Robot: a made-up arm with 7 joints.
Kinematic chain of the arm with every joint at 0, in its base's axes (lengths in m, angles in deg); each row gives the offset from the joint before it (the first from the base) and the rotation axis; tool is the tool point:
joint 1: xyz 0 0 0.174 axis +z
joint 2: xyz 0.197 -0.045 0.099 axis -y
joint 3: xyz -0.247 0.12 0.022 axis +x
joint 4: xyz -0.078 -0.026 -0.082 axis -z
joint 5: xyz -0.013 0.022 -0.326 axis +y
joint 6: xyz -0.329 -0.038 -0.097 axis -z
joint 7: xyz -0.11 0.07 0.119 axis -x
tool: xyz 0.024 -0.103 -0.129
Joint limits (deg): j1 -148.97..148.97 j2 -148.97..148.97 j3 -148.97..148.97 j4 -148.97..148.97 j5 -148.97..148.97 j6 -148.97..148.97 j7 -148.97..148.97
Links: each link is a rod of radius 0.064 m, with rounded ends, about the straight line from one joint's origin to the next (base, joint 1, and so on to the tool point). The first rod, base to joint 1, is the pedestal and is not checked.
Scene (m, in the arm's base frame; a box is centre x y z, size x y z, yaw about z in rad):
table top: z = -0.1
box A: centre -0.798 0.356 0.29 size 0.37 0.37 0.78 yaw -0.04
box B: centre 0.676 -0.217 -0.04 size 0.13 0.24 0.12 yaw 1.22
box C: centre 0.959 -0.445 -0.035 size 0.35 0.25 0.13 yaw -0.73
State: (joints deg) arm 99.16 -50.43 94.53 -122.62 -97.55 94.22 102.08
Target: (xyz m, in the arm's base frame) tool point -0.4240 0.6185 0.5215
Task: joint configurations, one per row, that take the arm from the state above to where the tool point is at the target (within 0.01 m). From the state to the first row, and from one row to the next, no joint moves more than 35 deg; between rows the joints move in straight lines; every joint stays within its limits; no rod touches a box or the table.
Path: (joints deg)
1: 124.06 -37.05 121.75 -133.03 -77.56 64.92 125.52
2: 148.97 -23.67 148.97 -143.45 -57.56 35.62 148.97
3: 129.81 -39.31 148.97 -110.04 -65.79 1.07 148.97
4: 110.64 -54.94 148.97 -76.63 -74.03 -33.48 148.97
5: 91.48 -70.57 148.97 -43.22 -82.26 -68.02 148.97
6: 72.31 -86.21 148.97 -9.81 -90.49 -102.57 148.97
7: 69.68 -81.09 145.71 -28.50 -88.29 -72.14 146.30
8: 67.05 -75.97 142.45 -47.18 -86.09 -41.70 143.63
9: 64.42 -70.85 139.19 -65.87 -83.89 -11.27 140.96
10: 61.79 -65.73 135.92 -84.55 -81.68 19.17 138.29
11: 59.15 -60.61 132.66 -103.24 -79.48 49.60 135.62
12: 56.52 -55.49 129.40 -121.92 -77.28 80.03 132.95
13: 53.89 -50.37 126.14 -140.61 -75.08 110.47 130.28

